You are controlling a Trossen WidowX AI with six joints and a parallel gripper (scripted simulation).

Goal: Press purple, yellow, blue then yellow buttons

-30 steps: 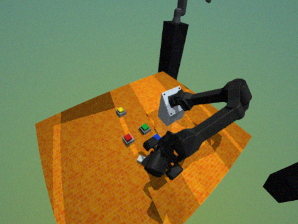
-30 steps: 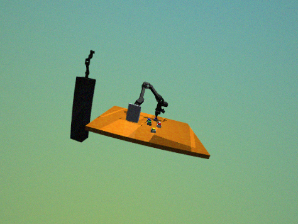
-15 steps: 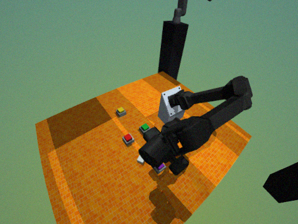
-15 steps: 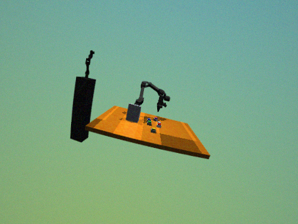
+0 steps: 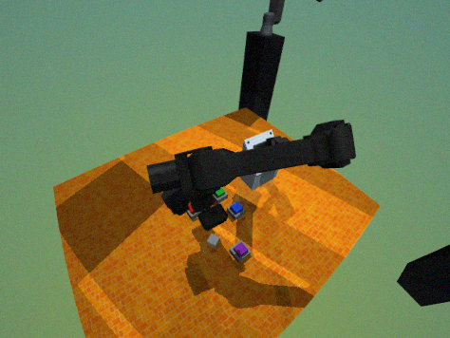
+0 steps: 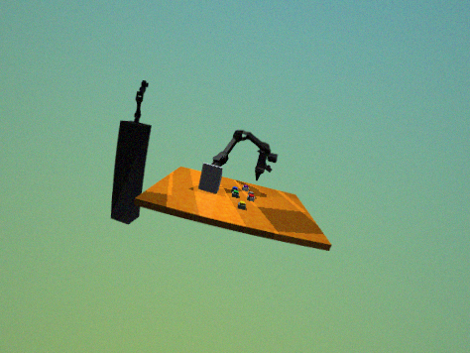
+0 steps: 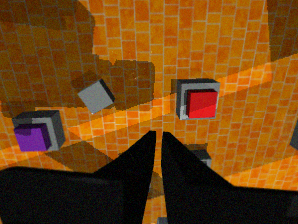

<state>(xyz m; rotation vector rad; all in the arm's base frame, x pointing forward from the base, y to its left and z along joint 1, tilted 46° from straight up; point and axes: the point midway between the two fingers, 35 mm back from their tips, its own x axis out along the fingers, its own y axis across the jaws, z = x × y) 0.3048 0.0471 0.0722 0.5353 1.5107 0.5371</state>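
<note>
Now: gripper tip 60 mm past the yellow button, 260 mm to the left of it and 100 mm above it. The rest, counted from my gripper tip: blue button (140 mm behind, 10 mm to the left, 100 mm below); small white block (10 mm behind, 60 mm to the left, 120 mm below); red button (10 mm behind, 60 mm to the right, 100 mm below).
</note>
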